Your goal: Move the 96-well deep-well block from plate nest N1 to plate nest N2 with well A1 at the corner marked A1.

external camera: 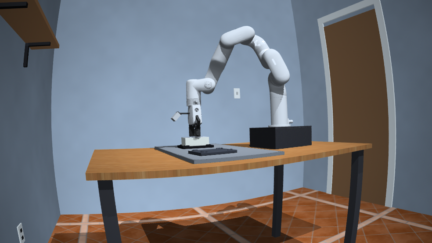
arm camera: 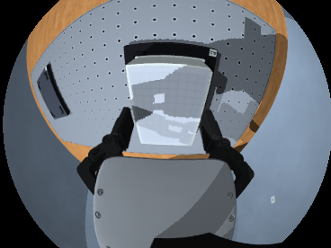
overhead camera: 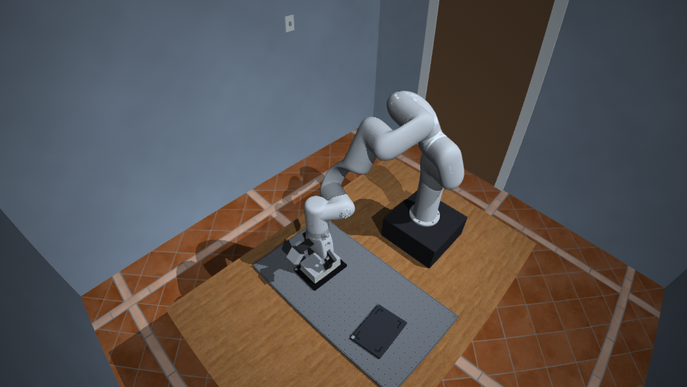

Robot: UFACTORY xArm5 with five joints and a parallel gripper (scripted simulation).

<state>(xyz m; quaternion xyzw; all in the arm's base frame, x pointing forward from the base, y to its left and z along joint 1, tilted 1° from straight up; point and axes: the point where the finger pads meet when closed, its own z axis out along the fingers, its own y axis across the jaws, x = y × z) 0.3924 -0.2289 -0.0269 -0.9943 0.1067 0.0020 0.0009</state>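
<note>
My hand is 3 cm above the white 96-well deep-well block.
</note>
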